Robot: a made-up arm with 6 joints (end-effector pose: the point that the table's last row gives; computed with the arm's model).
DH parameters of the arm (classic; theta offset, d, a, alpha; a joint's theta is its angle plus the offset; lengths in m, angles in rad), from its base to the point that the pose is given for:
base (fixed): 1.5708 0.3 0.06 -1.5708
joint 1: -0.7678 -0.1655 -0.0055 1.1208
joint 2: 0 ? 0.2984 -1.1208
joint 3: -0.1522 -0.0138 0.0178 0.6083
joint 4: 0 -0.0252 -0.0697 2.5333
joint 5: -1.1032 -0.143 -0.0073 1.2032
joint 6: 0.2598 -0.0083 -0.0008 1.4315
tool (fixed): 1.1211 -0.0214 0 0
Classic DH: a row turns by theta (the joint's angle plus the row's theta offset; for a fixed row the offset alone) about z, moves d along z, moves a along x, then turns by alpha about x.
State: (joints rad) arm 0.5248 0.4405 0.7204 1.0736 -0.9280 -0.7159
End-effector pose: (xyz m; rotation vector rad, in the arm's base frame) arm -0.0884 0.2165 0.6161 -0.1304 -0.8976 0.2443
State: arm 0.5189 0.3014 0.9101 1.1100 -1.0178 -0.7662
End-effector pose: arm -0.0602 0.2402 0.6458 -0.4051 -0.9713 0.2417
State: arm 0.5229 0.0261 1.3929 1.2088 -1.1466 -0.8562
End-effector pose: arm 0.0133 0.2964 0.6959 -1.0391 -0.9400 0.3569
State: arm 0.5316 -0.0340 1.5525 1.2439 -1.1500 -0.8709
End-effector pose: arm 0.0338 0.3163 0.7003 -1.2163 -0.8804 0.4226
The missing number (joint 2, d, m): 0.2571
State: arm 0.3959 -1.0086 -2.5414 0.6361 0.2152 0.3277
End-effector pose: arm 0.2839 0.1896 0.6687 -0.5569 0.0095 -0.5110
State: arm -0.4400 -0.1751 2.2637 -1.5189 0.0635 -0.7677
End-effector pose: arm 0.0070 -0.0130 0.6132 2.2307 -0.4475 -2.0467
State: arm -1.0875 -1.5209 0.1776 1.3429 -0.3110 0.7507
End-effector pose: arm 0.2327 -0.3610 0.1821 -1.7411 0.0142 1.5624
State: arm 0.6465 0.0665 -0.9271 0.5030 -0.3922 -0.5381
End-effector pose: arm -0.0354 0.2793 0.5060 2.1003 0.3118 -1.1566
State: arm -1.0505 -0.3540 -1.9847 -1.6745 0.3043 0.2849
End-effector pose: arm 0.0343 -0.3293 0.4651 2.4485 -1.0020 -0.2492
